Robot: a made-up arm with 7 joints.
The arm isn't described. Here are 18 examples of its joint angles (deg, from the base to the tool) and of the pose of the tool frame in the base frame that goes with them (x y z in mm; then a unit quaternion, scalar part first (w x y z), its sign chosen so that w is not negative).
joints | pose
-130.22 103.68 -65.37 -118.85 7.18 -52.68 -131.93 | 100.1 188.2 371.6 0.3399 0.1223 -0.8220 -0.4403
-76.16 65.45 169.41 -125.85 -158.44 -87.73 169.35 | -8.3 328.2 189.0 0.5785 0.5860 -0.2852 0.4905
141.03 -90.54 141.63 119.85 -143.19 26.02 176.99 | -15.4 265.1 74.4 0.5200 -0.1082 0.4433 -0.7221
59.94 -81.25 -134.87 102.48 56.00 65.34 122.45 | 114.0 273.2 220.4 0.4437 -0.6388 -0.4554 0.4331
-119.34 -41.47 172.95 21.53 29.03 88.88 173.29 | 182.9 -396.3 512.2 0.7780 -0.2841 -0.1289 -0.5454
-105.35 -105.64 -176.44 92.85 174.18 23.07 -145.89 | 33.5 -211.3 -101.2 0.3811 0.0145 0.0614 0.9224
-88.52 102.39 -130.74 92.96 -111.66 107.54 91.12 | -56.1 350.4 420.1 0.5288 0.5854 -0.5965 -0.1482
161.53 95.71 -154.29 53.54 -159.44 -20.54 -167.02 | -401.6 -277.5 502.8 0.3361 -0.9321 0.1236 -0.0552
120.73 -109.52 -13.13 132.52 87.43 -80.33 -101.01 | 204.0 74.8 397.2 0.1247 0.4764 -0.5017 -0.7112
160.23 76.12 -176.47 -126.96 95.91 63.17 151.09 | -118.4 -140.1 114.8 0.6893 -0.5331 -0.0030 0.4906
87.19 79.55 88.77 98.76 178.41 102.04 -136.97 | -199.9 -371.4 372.5 0.2602 -0.2441 -0.7381 -0.5726
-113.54 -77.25 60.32 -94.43 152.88 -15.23 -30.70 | -134.7 -399.7 205.3 0.7317 -0.1172 0.5638 0.3646
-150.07 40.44 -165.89 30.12 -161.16 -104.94 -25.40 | -145.3 -9.0 705.5 0.5122 -0.1171 -0.6405 -0.5601
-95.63 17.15 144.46 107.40 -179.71 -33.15 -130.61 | 185.2 -170.9 487.4 0.0349 0.2298 -0.3934 -0.8895
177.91 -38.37 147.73 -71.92 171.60 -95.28 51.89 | 177.3 -61.1 744.7 0.4079 -0.0713 -0.8785 0.2383
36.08 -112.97 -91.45 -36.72 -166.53 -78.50 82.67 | -452.5 253.5 120.6 0.6140 0.4612 0.4924 -0.4097
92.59 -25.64 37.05 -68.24 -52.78 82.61 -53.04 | 185.0 269.9 648.1 0.0556 0.7705 -0.5475 -0.3218
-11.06 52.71 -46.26 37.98 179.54 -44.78 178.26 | 440.8 256.5 439.3 0.1691 0.3022 0.4191 -0.8393
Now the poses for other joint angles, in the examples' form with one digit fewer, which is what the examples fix.
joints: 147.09 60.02 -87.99 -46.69 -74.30 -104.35 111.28
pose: -424 -70 393 0.733 -0.070 0.035 -0.676
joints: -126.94 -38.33 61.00 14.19 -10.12 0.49 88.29
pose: 281 -229 796 0.123 -0.956 0.066 0.259
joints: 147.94 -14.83 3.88 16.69 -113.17 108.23 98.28
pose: 134 -17 754 0.393 0.229 -0.552 -0.698
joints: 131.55 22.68 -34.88 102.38 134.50 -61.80 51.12
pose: 0 -285 374 0.728 0.158 -0.409 -0.527
